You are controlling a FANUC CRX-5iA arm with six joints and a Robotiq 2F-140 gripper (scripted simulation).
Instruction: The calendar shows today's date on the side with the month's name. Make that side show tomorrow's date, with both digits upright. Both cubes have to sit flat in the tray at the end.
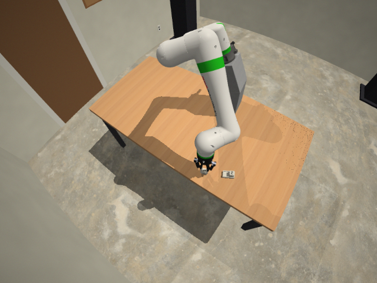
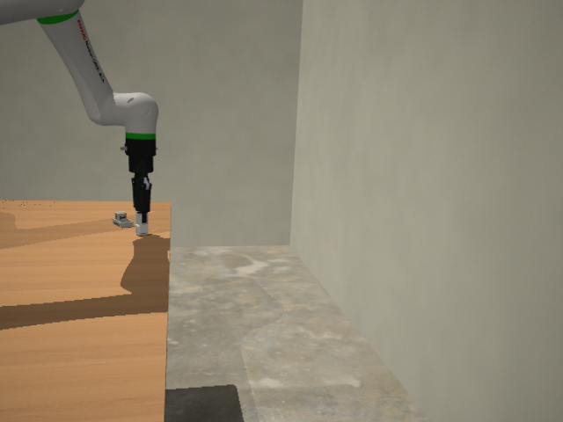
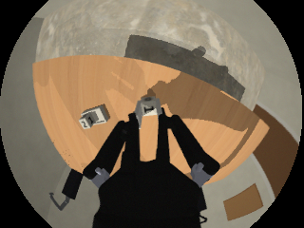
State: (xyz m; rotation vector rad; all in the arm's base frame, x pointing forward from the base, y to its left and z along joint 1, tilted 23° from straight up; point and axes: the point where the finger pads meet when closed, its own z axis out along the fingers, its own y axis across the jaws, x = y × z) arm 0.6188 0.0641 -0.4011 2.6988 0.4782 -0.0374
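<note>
Right now the white date cube is 3 cm below my hand. From my hand the other things lie so: calendar tray: 14 cm to the left, 7 cm behind, 4 cm below.
</note>
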